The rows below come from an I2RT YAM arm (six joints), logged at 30 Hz.
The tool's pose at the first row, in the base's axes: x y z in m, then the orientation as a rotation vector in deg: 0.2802, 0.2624, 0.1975, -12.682, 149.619, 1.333
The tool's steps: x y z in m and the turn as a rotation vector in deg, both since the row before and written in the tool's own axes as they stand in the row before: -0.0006, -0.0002, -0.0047, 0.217, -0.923, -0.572; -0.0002, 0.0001, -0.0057, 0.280, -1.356, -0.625; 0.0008, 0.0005, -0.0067, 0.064, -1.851, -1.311; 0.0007, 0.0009, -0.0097, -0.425, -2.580, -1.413; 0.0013, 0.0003, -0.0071, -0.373, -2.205, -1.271; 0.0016, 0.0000, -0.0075, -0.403, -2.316, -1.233; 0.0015, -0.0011, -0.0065, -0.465, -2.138, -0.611; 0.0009, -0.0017, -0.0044, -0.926, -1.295, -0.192; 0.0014, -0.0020, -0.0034, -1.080, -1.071, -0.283; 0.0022, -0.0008, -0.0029, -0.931, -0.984, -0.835; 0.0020, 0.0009, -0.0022, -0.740, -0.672, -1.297; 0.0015, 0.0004, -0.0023, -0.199, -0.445, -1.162
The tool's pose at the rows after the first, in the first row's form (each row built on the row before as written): 0.2784, 0.2620, 0.2019, -13.288, 148.623, 0.948; 0.2757, 0.2618, 0.2069, -13.904, 147.184, 0.515; 0.2714, 0.2618, 0.2121, -15.432, 145.171, 0.168; 0.2653, 0.2620, 0.2197, -17.198, 142.435, 0.498; 0.2600, 0.2615, 0.2246, -18.754, 140.073, 0.761; 0.2542, 0.2604, 0.2295, -20.234, 137.595, 1.089; 0.2492, 0.2583, 0.2335, -20.985, 135.401, 1.734; 0.2461, 0.2559, 0.2362, -21.532, 134.141, 2.962; 0.2434, 0.2531, 0.2378, -22.277, 133.082, 4.277; 0.2402, 0.2513, 0.2383, -23.587, 131.973, 5.125; 0.2371, 0.2512, 0.2383, -25.360, 131.043, 5.461; 0.2344, 0.2507, 0.2388, -26.721, 130.330, 5.197
